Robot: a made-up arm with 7 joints.
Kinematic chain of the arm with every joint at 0, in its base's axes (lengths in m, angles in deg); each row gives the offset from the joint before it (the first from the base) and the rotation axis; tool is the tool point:
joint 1: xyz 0 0 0.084 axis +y
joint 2: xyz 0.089 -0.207 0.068 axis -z
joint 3: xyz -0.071 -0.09 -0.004 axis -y
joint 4: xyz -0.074 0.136 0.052 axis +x
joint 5: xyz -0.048 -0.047 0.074 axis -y
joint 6: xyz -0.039 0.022 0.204 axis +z
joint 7: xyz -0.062 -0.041 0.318 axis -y
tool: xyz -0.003 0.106 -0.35
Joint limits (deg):
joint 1: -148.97..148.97
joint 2: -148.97..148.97
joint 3: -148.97..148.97
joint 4: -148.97..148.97
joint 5: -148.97..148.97
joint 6: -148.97..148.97
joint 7: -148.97..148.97
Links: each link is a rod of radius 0.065 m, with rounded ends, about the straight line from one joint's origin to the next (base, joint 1, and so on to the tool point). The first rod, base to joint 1, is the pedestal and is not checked.
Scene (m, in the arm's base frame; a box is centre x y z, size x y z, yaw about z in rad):
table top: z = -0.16
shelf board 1: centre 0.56 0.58 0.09 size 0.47 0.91 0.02 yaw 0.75
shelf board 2: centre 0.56 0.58 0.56 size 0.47 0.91 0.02 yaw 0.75
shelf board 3: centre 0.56 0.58 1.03 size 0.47 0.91 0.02 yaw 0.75
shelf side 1: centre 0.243 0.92 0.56 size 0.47 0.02 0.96 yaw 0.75
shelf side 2: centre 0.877 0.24 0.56 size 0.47 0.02 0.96 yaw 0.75
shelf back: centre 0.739 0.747 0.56 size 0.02 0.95 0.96 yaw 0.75
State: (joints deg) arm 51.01 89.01 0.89 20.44 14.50 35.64 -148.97
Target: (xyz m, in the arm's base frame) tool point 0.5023 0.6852 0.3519
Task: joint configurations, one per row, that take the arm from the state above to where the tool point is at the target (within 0.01 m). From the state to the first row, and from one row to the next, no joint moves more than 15 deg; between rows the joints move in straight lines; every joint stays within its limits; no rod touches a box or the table.
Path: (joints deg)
1: 55.32 89.66 0.03 25.53 9.01 40.47 -137.22
2: 59.63 90.30 -0.83 30.62 3.52 45.30 -125.46
3: 63.94 90.95 -1.68 35.71 -1.97 50.14 -113.71
4: 66.95 92.74 -0.77 35.07 1.43 52.91 -98.90
5: 69.96 94.52 0.14 34.43 4.82 55.69 -84.10
6: 72.97 96.31 1.05 33.80 8.22 58.47 -69.29
7: 75.98 98.10 1.96 33.16 11.62 61.25 -54.49
8: 74.14 99.24 2.67 30.84 13.37 56.10 -68.61
9: 72.31 100.39 3.38 28.52 15.11 50.95 -82.74
10: 70.48 101.54 4.08 26.20 16.85 45.81 -96.86
11: 68.64 102.68 4.79 23.88 18.60 40.66 -110.98
12: 66.81 103.83 5.50 21.56 20.34 35.52 -125.11

